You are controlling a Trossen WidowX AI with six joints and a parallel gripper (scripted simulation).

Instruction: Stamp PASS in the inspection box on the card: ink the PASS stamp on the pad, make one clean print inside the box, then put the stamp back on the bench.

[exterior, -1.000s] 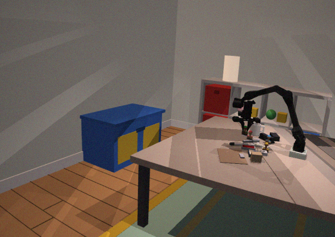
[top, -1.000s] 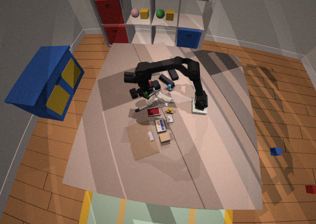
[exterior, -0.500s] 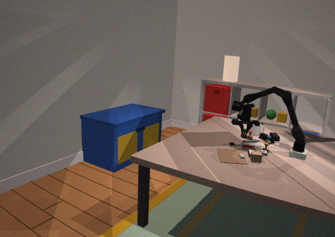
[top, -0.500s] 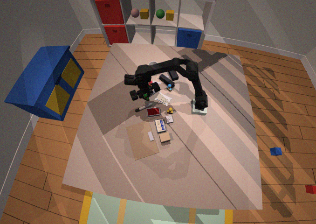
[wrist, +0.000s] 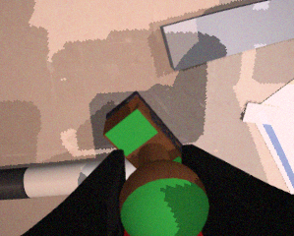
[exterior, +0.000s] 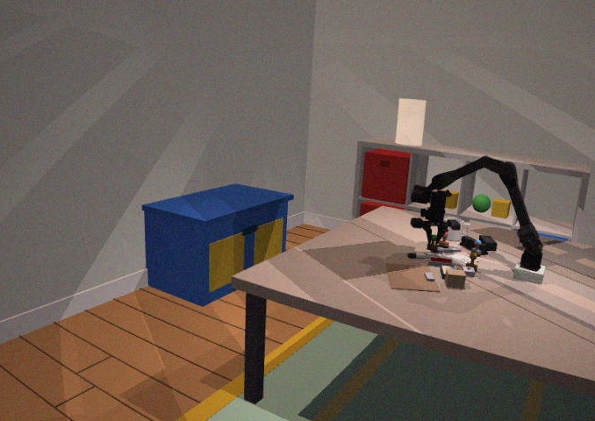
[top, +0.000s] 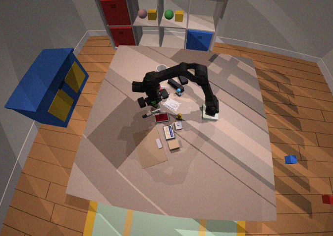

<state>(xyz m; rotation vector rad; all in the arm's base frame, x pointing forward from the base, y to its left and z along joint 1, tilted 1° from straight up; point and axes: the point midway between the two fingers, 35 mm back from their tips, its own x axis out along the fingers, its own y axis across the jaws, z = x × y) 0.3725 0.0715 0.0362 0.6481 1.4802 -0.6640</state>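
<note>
My gripper tip is now right at the green-knobbed stamp. The rest, counted from my gripper tip: grey bar: 20 mm behind, 90 mm to the right, 40 mm below; then red ink pad: 70 mm behind, 60 mm to the left, 40 mm below; then white marker: 20 mm ahead, 60 mm to the left, 30 mm below.
</note>
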